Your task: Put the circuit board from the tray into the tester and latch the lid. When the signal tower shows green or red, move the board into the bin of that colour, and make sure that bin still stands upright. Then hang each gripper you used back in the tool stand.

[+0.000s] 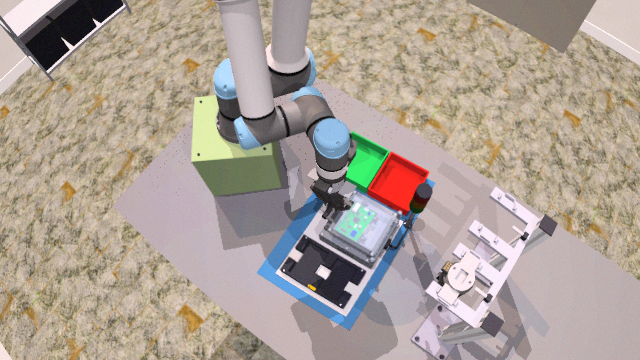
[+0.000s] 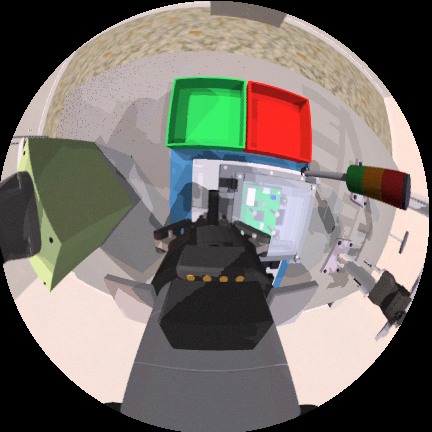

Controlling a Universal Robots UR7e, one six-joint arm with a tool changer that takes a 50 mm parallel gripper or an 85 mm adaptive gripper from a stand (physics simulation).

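Places are measured from the arm's base along level axes (x ahead, y left, z up), in millimetres.
Where they show: arm's base, link origin: (image 2: 25,213).
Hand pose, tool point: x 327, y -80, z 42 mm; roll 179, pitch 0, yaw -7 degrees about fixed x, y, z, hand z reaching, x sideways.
Each offset is from my tool point to the centre of the thing. "spot": to the spot under its first point. Level surfaces: height alone.
The green circuit board (image 1: 356,220) (image 2: 262,202) lies in the tester, under its clear lid @(dy -13, dx +104, dz -173 mm) (image 1: 382,230) (image 2: 297,220), which is down. Whether the lid is latched I cannot tell. My gripper (image 1: 327,212) (image 2: 213,195) is shut with nothing visible between its fingertips, low at the tester's side near a black block on its edge. The black tray @(spot: dy -157, dx -9, dz -251 mm) (image 1: 307,257) holds no board. The signal tower @(spot: dy +49, dx +230, dz -13 mm) (image 1: 421,198) (image 2: 377,186) shows dull green, amber and red segments, none clearly lit. The green bin @(dy +202, dx +5, dz -244 mm) (image 1: 367,162) (image 2: 215,115) and the red bin @(dy +182, dx +154, dz -244 mm) (image 1: 400,180) (image 2: 280,125) stand upright.
The tool stand (image 1: 522,212) is at the right, with another gripper (image 1: 460,276) (image 2: 390,297) hanging in it. The green robot base block (image 1: 245,175) (image 2: 80,190) is at the left. A blue mat @(dz -266 mm) (image 1: 290,242) (image 2: 181,170) lies under the tester.
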